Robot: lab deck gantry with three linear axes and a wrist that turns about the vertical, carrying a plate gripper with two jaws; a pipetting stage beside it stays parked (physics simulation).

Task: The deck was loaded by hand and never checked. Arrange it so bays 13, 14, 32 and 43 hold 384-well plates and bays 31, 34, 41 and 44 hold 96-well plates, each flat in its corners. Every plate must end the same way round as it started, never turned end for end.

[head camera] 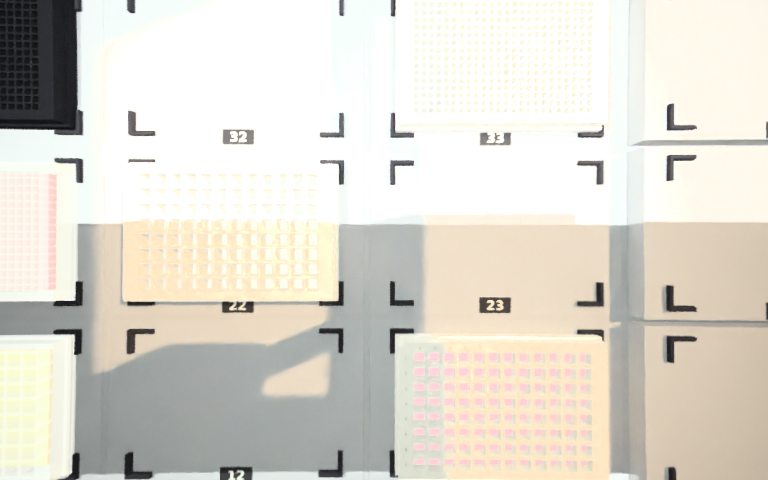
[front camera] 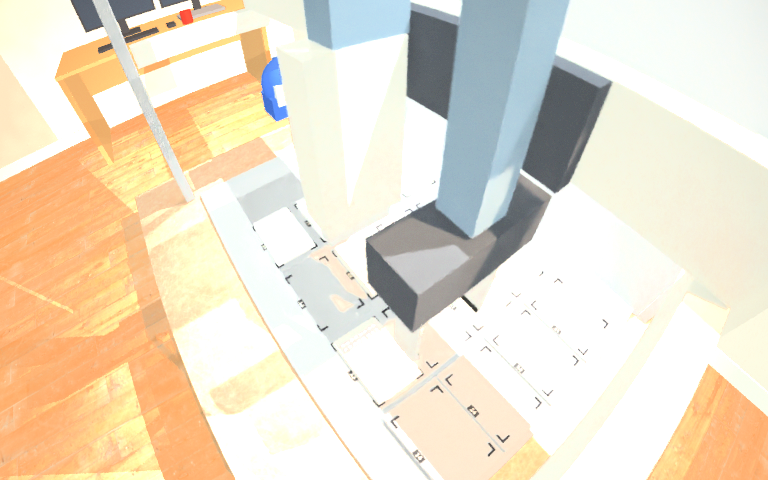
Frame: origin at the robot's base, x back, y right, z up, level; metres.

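Seen in the pictures: gripper, fingertip midpoint: (front camera: 439, 324); robot's base, link origin: (front camera: 254, 227).
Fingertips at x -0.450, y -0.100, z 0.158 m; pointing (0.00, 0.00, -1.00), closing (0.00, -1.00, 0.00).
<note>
Offsets run from my fingertips to a thing's top centre. "pt": to the spot under its first point.
In the head view a black 384-well plate {pt dx +0.341, dy -0.146, dz -0.143 m} (head camera: 22, 67) is in bay 31, a white 384-well plate {dx +0.058, dy -0.157, dz -0.143 m} (head camera: 501, 62) in 33, and a pink 384-well plate {pt dx +0.339, dy -0.049, dz -0.144 m} (head camera: 28, 232) in 21. A cream 96-well plate {dx +0.222, dy -0.050, dz -0.143 m} (head camera: 229, 240) is in 22; a pink-filled 96-well plate {dx +0.058, dy +0.057, dz -0.143 m} (head camera: 501, 410) (front camera: 376, 365) is in 13. A yellow-filled plate {dx +0.386, dy +0.057, dz -0.143 m} (head camera: 25, 407) (front camera: 284, 236) is in 11. Bays 32, 23 and 12 hold no plate. My gripper (front camera: 444, 333) is open, its jaws wide apart above the deck near bays 13 and 23; no plate shows between them. Bays 41 to 44 are outside the head view.
The parked pipetting stage (front camera: 345, 130) stands behind and left of the gripper. A dark upright panel (front camera: 557, 124) stands behind the gripper column (front camera: 498, 113). A grey block {pt dx +0.548, dy +0.026, dz -0.158 m} (front camera: 266, 189) is at the deck's left end. Bay corners of column 4 {pt dx -0.041, dy -0.115, dz -0.140 m} (head camera: 673, 121) show at right.
</note>
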